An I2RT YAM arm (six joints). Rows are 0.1 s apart.
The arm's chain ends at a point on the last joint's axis. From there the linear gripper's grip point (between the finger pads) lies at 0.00 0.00 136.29 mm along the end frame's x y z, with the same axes.
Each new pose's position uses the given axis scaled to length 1; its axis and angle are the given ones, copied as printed.
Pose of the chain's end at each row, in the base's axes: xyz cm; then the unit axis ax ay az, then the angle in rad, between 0 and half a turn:
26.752 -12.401 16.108 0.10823 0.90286 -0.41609 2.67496
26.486 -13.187 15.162 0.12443 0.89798 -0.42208 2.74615
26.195 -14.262 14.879 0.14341 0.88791 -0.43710 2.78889
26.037 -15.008 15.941 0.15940 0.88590 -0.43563 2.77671
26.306 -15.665 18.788 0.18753 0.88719 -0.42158 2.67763
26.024 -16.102 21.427 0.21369 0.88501 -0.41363 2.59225
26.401 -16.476 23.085 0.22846 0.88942 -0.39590 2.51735
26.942 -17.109 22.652 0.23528 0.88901 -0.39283 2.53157
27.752 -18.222 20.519 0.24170 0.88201 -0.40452 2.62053
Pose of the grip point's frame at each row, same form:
31.126 -22.757 8.403 0.10823 0.90286 -0.41609 2.67496
29.824 -23.773 7.253 0.12443 0.89798 -0.42208 2.74615
28.719 -25.190 7.136 0.14341 0.88791 -0.43710 2.78889
28.515 -25.956 8.212 0.15940 0.88590 -0.43563 2.77671
29.676 -26.465 11.188 0.18753 0.88719 -0.42158 2.67763
30.090 -26.867 14.124 0.21369 0.88501 -0.41363 2.59225
31.253 -26.989 15.896 0.22846 0.88942 -0.39590 2.51735
31.591 -27.607 15.308 0.23528 0.88901 -0.39283 2.53157
31.248 -28.942 12.863 0.24170 0.88201 -0.40452 2.62053

